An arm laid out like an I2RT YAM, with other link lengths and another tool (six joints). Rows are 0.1 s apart.
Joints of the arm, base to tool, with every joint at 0 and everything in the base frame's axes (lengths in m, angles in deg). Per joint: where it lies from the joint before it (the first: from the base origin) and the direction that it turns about. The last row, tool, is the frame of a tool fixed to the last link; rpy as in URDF.
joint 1: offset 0 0 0.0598 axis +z
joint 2: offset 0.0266 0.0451 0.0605 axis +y
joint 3: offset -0.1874 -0.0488 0 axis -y
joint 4: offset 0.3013 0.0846 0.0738 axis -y
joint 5: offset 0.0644 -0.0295 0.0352 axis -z
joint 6: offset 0.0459 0 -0.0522 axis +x
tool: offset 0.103 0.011 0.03 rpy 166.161 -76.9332 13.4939
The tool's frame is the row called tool.
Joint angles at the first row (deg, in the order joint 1, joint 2, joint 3, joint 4, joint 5, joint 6):
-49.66, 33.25, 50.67, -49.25, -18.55, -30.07
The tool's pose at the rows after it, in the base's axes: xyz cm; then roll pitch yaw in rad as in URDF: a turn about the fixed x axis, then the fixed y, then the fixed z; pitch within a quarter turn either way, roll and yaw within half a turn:
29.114 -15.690 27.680 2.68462 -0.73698 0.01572
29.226 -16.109 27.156 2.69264 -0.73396 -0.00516
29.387 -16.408 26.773 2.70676 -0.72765 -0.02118
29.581 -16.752 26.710 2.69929 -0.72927 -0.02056
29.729 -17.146 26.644 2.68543 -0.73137 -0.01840
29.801 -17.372 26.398 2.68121 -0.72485 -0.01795
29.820 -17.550 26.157 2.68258 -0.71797 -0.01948
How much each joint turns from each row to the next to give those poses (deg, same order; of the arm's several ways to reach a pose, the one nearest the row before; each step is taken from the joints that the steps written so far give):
0.00, -0.37, -1.32, 1.06, 0.69, 0.26
0.00, 0.26, -0.82, 0.88, 0.71, 0.57
0.00, 0.90, -0.04, 0.33, 0.26, 0.32
-0.02, 0.71, 0.03, 0.99, 0.27, 0.01
-0.07, 0.48, -0.18, 1.15, 0.44, -0.09
-0.06, 0.44, -0.13, 0.38, 0.27, -0.31
-0.20, 0.42, -0.05, 0.07, 0.00, -0.32

